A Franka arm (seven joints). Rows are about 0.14 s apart.
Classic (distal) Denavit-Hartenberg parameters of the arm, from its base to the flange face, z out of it. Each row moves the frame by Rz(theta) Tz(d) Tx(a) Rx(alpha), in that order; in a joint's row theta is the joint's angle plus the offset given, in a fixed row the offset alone. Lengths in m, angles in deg.
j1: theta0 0  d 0.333  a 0  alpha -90
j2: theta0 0  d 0  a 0  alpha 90
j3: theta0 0  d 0.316  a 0.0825  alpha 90
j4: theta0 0  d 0  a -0.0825  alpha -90
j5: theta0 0  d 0.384  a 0  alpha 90
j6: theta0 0  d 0  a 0.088  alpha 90
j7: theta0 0  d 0.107  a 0  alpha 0
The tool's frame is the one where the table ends.
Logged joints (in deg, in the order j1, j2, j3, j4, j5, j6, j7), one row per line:
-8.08, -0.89, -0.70, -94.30, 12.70, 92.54, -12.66
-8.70, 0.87, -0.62, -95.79, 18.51, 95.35, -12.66
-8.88, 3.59, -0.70, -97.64, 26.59, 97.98, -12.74
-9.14, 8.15, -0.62, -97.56, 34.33, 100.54, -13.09
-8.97, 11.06, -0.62, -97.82, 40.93, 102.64, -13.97
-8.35, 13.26, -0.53, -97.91, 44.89, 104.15, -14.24
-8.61, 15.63, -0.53, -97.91, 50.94, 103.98, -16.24
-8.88, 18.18, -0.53, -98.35, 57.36, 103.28, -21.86
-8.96, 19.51, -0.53, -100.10, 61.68, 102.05, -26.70
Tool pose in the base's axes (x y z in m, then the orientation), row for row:
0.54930, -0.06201, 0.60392, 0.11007, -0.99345, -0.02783, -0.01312
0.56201, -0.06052, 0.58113, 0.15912, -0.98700, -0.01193, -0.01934
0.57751, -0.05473, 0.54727, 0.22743, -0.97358, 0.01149, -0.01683
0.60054, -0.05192, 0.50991, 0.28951, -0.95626, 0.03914, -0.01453
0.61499, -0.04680, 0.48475, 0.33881, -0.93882, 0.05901, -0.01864
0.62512, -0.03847, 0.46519, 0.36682, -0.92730, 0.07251, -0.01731
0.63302, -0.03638, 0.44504, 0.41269, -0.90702, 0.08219, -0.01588
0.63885, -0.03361, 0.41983, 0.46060, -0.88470, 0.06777, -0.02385
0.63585, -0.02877, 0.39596, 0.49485, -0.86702, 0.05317, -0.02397
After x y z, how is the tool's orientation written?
As a quaternion, w x y z.
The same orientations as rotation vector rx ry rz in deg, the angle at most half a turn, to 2 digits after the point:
-167.28, -4.69, -2.21
-161.65, -1.95, -3.17
-153.67, 1.81, -2.66
-146.20, 5.98, -2.22
-140.09, 8.81, -2.78
-136.52, 10.68, -2.55
-130.70, 11.84, -2.29
-124.74, 9.56, -3.36
-120.41, 7.38, -3.33

